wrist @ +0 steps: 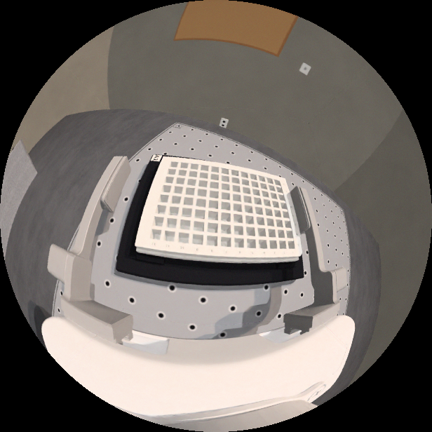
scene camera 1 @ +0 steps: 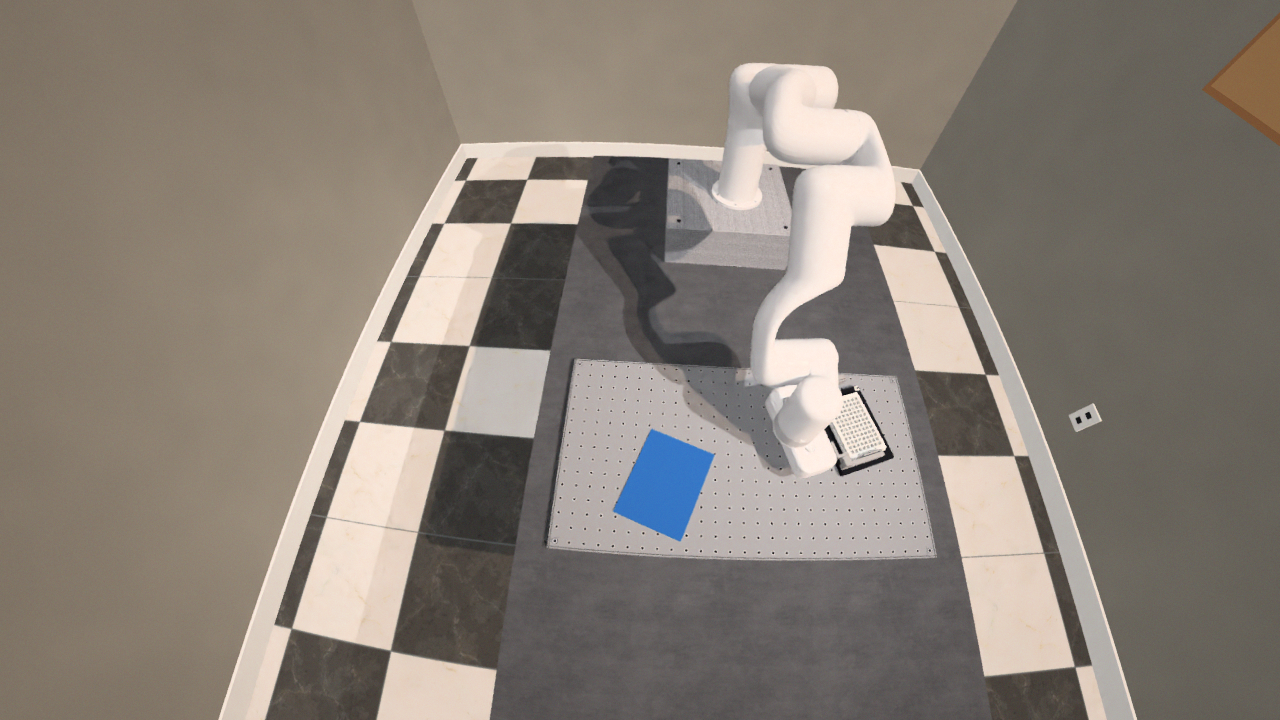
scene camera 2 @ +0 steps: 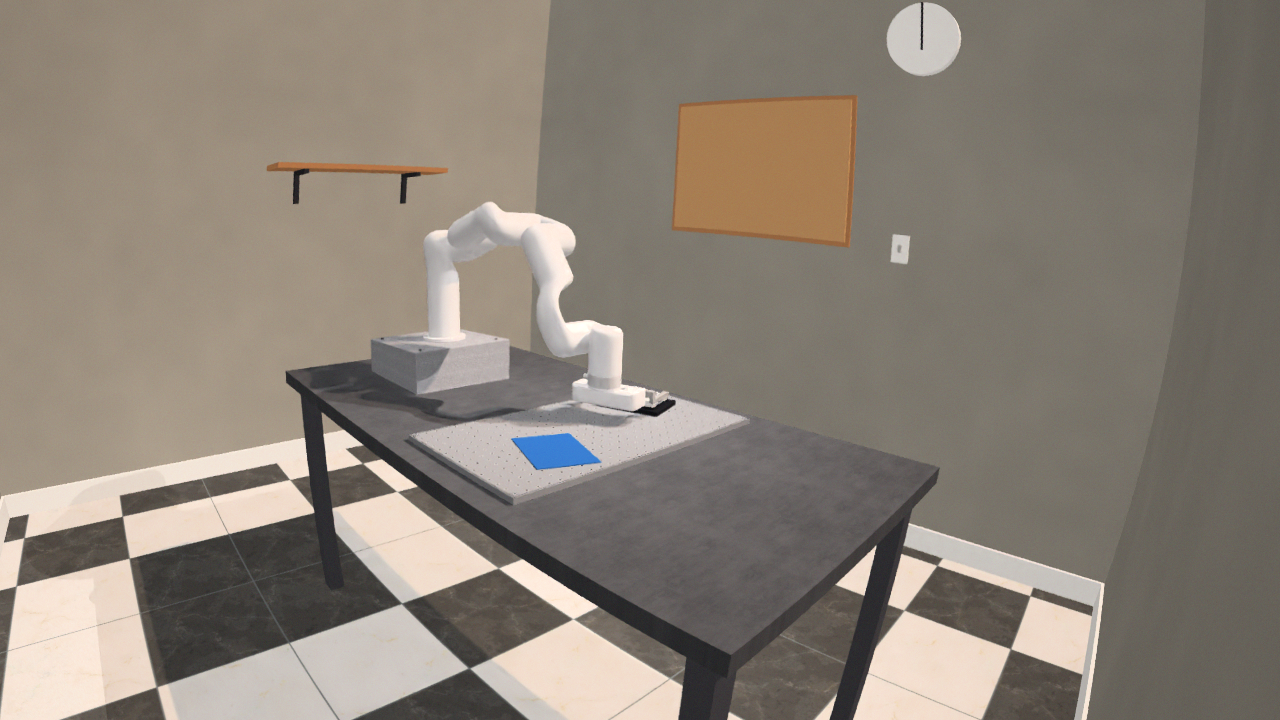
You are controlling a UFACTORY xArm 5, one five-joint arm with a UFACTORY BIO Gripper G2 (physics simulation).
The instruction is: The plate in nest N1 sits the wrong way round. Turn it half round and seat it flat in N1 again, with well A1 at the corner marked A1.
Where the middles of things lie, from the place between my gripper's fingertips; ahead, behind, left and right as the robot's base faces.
I see my gripper 20 mm short of the white well plate (scene camera 1: 854,430), 10 mm to the left of it and 10 mm above it. Round my hand: flat blue rectangle (scene camera 1: 661,492) 350 mm to the right, 200 mm ahead, 30 mm below; then black nest (scene camera 1: 889,455) 30 mm below, 20 mm ahead, 10 mm to the right.
